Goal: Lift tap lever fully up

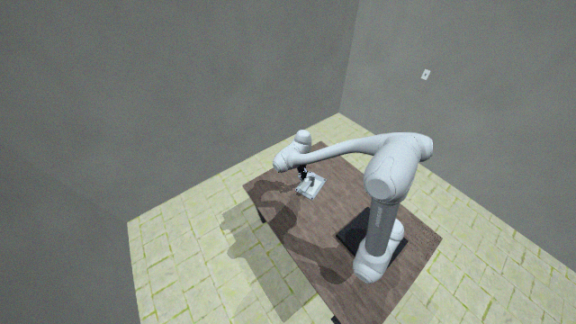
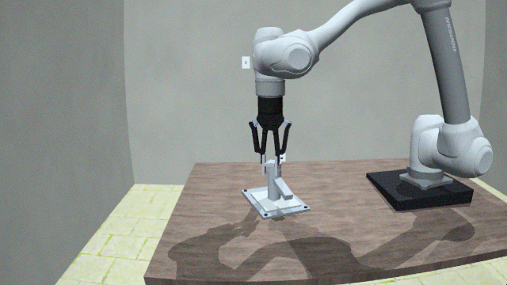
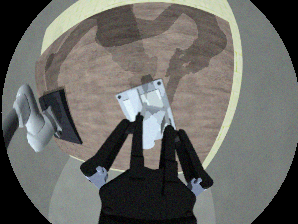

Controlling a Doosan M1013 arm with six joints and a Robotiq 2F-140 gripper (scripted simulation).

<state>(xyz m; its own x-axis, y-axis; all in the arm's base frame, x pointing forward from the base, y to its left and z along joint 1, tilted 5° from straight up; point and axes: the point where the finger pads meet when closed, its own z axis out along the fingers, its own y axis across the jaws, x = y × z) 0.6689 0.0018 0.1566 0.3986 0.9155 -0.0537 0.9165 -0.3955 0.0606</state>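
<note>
Now: the tap 3 cm behind my hand, 6 cm to the right of it and 7 cm below it. Also, from my hand: lever: 2 cm behind, 4 cm to the right, 1 cm below.
</note>
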